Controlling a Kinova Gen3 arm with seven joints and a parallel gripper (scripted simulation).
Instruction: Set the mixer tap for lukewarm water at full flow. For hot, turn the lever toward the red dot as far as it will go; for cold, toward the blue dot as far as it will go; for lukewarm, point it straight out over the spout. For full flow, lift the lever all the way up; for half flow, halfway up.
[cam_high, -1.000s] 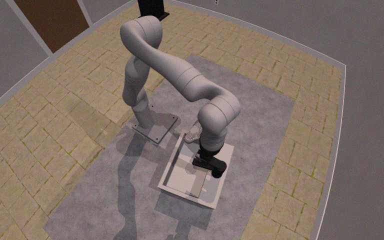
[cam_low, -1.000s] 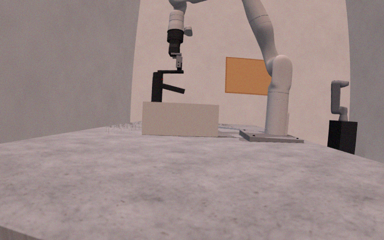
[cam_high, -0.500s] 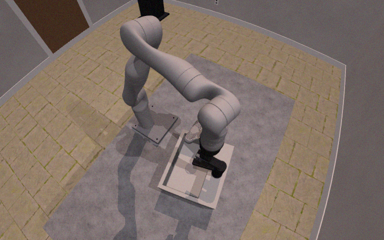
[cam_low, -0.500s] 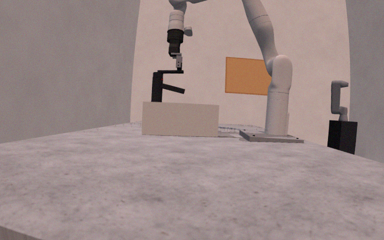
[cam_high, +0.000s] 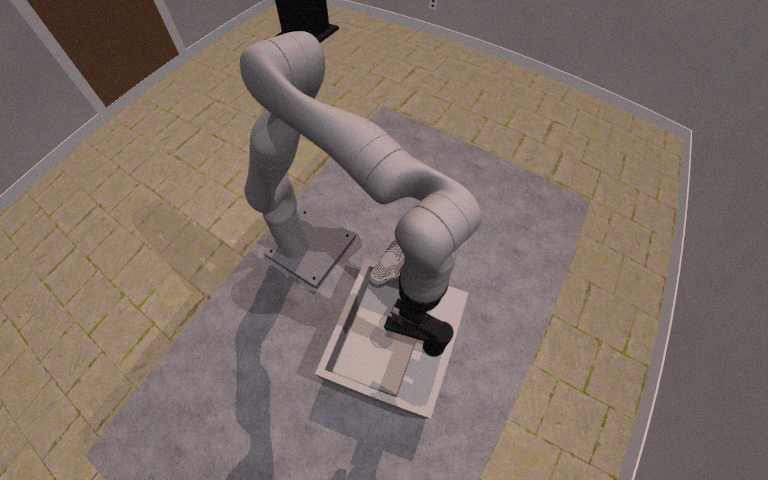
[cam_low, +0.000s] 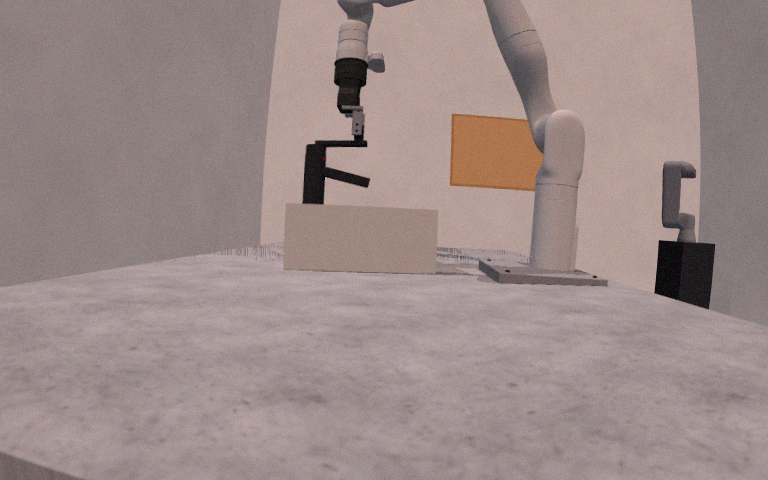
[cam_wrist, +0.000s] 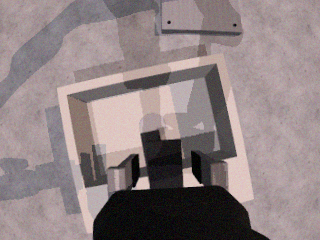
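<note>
Now: the lever 40 mm ahead of my hand and 30 mm below it. From my hand the other things lie so: black mixer tap: 80 mm below, 60 mm ahead; then sink basin: 260 mm below, 20 mm to the right, 20 mm behind.
</note>
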